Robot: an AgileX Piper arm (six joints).
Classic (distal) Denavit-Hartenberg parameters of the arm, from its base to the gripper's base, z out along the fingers. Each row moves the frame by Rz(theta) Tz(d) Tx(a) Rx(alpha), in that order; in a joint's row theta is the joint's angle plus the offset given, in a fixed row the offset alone. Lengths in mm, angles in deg.
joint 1: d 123, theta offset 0, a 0, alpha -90
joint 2: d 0, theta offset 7.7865, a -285.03, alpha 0
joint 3: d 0, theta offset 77.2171, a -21.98, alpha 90
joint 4: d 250.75, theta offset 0, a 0, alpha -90
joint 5: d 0, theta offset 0, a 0, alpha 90
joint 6: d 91, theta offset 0, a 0, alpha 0
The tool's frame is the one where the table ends.
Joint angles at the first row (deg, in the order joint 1, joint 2, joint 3, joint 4, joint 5, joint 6):
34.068, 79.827, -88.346, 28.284, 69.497, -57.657
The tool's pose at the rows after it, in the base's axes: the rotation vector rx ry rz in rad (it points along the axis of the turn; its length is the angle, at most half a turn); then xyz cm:
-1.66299, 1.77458, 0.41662, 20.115, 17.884, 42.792
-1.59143, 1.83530, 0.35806, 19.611, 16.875, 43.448
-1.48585, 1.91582, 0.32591, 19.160, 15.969, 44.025
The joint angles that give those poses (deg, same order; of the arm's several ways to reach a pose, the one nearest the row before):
34.068, 78.111, -88.348, 24.578, 69.561, -53.404
34.068, 76.180, -88.348, 20.541, 69.624, -48.405
34.068, 74.491, -88.347, 17.002, 69.682, -41.757

